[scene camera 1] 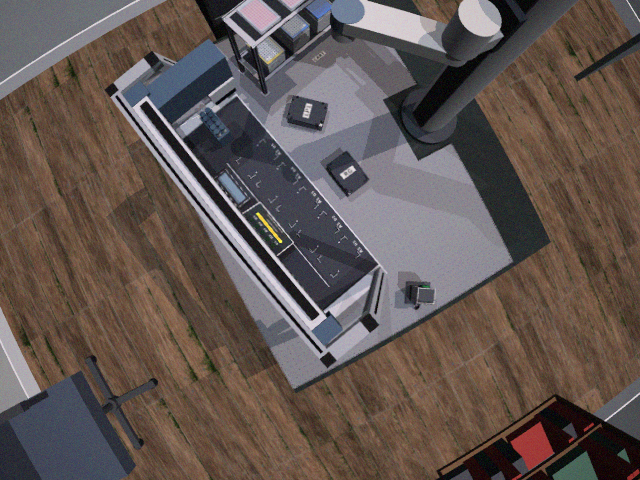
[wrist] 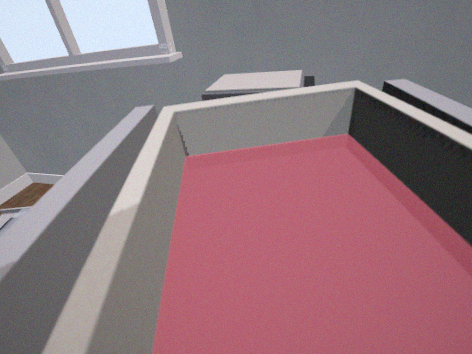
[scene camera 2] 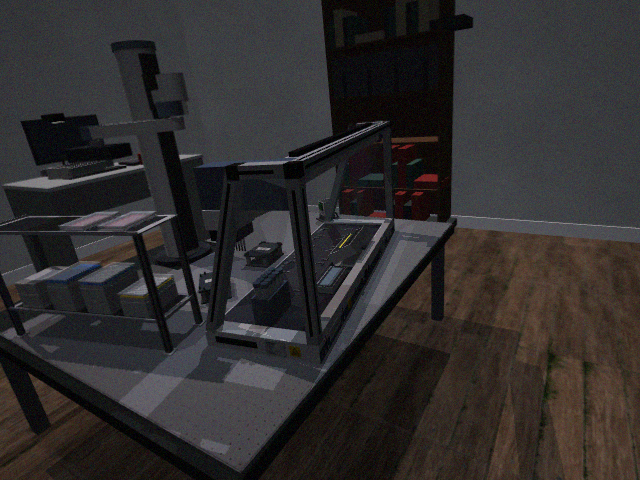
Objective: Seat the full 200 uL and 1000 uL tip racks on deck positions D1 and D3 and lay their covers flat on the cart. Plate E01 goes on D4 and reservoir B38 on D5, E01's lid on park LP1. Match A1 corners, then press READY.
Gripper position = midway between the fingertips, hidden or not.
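Note:
There is a glass enclosure frame (scene camera 1: pixel 371 321) that I can see. I also see my own gripper (scene camera 2: pixel 55 172), and the gripper is visible to me in the wrist view (wrist: pixel 266 113) too.

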